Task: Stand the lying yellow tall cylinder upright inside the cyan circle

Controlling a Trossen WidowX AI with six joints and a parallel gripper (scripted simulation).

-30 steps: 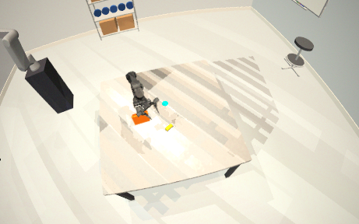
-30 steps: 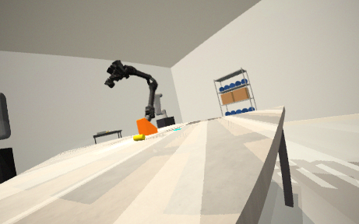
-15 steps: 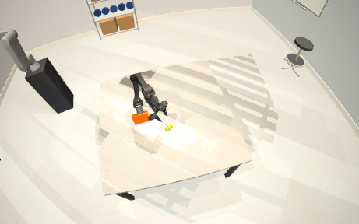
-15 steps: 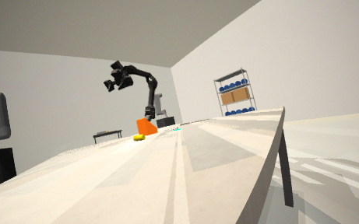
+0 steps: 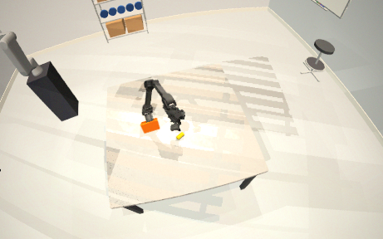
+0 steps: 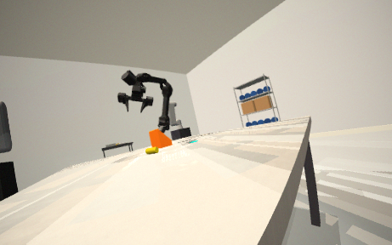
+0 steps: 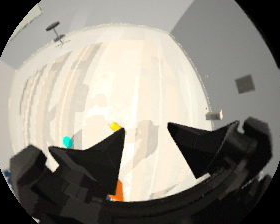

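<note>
My gripper tip is now 22 cm above the yellow cylinder and 6 cm to the right of it. Also, from my gripper tip: cyan circle (34 cm to the left, 24 cm below, 5 cm ahead).
</note>
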